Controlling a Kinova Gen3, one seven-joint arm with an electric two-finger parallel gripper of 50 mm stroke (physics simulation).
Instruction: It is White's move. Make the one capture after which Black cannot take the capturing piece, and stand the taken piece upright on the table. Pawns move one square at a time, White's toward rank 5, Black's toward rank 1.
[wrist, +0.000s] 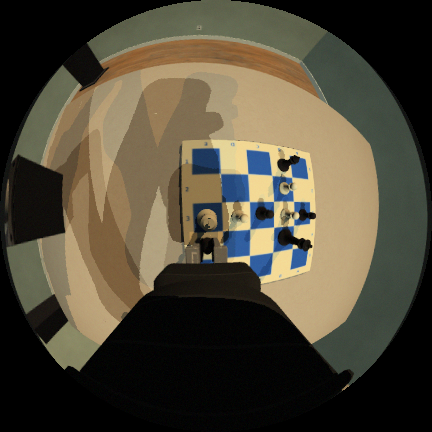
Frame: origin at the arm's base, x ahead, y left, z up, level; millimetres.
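Seen in the pictures: gripper, fingertip midpoint: (206, 245).
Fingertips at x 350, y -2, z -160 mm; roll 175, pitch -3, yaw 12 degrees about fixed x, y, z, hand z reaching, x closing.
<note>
A point is followed by its place in that frame.
My gripper (206, 245) @(x 350, y -2, z -160 mm) is shut on a black piece (207, 244) @(x 349, y 4, z -144 mm) at e4, near the board's left edge; its dark head shows between the fingers, its base is hidden. On the blue and cream board (187, 175) @(x 309, y 83, z -167 mm), a large white piece (207, 220) @(x 342, y 34, z -110 mm) stands on e3, just beyond the fingers. In the same row stand a white pawn (240, 217) @(x 380, y 41, z -138 mm) on d3, a black pawn (264, 213) @(x 412, y 52, z -145 mm) on c3, a white piece (289, 215) @(x 452, y 56, z -147 mm) on b3 and a black pawn (307, 215) @(x 488, y 62, z -146 mm) on a3. A white pawn (287, 187) @(x 446, y 95, z -151 mm) is on b2.
A tall black piece (295, 240) @(x 460, y 25, z -132 mm) with a crown-like top stands on b4, and another black piece (288, 163) @(x 441, y 129, z -147 mm) on b1. The tan table (345, 175) @(x 649, y 188, z -173 mm) surrounds the board. Dark boxy objects (37, 201) @(x 44, y 11, z -89 mm) (86, 66) show at the left. Shadows fall across the table's left part and the board.
</note>
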